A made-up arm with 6 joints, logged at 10 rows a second.
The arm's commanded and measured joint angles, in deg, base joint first. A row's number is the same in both.
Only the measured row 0 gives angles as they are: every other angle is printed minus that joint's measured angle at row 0.
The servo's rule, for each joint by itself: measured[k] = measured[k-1] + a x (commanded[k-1-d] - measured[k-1]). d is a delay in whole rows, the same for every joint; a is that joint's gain. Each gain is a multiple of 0.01, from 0.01 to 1. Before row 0 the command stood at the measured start. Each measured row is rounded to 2 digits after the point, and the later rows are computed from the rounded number. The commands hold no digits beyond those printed.
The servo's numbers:
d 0
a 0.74 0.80 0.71 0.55 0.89 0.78
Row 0, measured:
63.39 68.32 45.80 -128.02 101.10 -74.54
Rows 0 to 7, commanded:
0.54 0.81 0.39 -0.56 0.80 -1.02
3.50 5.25 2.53 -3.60 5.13 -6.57
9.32 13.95 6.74 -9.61 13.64 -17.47
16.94 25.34 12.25 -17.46 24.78 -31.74
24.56 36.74 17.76 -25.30 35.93 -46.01
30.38 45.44 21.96 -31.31 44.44 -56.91
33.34 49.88 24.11 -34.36 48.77 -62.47
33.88 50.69 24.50 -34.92 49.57 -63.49
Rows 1 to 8, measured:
0.40 0.65 0.28 -0.31 0.71 -0.80
2.69 4.33 1.88 -2.12 4.64 -5.30
7.60 12.03 5.33 -6.24 12.65 -14.79
14.51 22.68 10.24 -12.41 23.45 -28.01
21.95 33.93 15.58 -19.50 34.56 -42.05
28.19 43.14 20.11 -26.00 43.35 -53.64
32.00 48.53 22.95 -30.60 48.17 -60.53
33.39 50.26 24.05 -32.98 49.42 -62.84

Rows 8 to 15, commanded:
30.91 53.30 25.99 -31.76 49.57 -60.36
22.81 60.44 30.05 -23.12 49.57 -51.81
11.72 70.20 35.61 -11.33 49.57 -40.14
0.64 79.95 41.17 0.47 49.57 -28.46
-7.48 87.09 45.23 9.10 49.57 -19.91
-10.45 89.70 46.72 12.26 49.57 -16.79
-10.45 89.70 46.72 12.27 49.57 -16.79
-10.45 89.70 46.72 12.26 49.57 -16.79
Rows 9 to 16, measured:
31.55 52.69 25.43 -32.31 49.55 -60.91
25.08 58.89 28.71 -27.26 49.57 -53.81
15.19 67.94 33.61 -18.50 49.57 -43.15
4.42 77.55 38.98 -8.07 49.57 -31.69
-4.39 85.18 43.42 1.37 49.57 -22.50
-8.87 88.80 45.76 7.36 49.57 -18.05
-10.04 89.52 46.44 10.06 49.57 -17.07
-10.34 89.66 46.64 11.27 49.57 -16.85

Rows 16 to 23, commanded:
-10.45 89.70 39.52 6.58 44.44 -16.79
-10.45 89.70 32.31 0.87 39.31 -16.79
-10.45 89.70 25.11 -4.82 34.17 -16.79
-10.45 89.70 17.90 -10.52 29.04 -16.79
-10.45 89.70 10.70 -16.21 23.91 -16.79
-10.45 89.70 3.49 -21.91 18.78 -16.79
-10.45 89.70 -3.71 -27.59 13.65 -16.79
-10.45 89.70 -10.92 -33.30 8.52 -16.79
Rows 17 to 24, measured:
-10.42 89.69 41.58 8.69 45.00 -16.80
-10.44 89.70 35.00 4.39 39.94 -16.79
-10.45 89.70 27.98 -0.68 34.80 -16.79
-10.45 89.70 20.82 -6.09 29.67 -16.79
-10.45 89.70 13.63 -11.66 24.54 -16.79
-10.45 89.70 6.43 -17.30 19.41 -16.79
-10.45 89.70 -0.77 -22.96 14.28 -16.79
-10.45 89.70 -7.98 -28.65 9.15 -16.79

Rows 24 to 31, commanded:
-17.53 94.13 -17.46 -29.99 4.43 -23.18
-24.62 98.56 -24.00 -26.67 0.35 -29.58
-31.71 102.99 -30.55 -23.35 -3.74 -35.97
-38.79 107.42 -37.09 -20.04 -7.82 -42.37
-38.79 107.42 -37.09 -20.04 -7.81 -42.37
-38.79 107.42 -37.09 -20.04 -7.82 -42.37
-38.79 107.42 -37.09 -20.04 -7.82 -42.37
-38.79 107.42 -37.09 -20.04 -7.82 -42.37
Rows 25 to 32, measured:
-15.69 93.24 -14.71 -29.39 4.95 -21.77
-22.30 97.50 -21.31 -27.89 0.86 -27.86
-29.26 101.89 -27.87 -25.39 -3.23 -34.19
-36.31 106.31 -34.42 -22.45 -7.32 -40.57
-38.15 107.20 -36.32 -21.12 -7.76 -41.97
-38.62 107.38 -36.87 -20.53 -7.81 -42.28
-38.75 107.41 -37.03 -20.26 -7.82 -42.35
-38.78 107.42 -37.07 -20.14 -7.82 -42.37

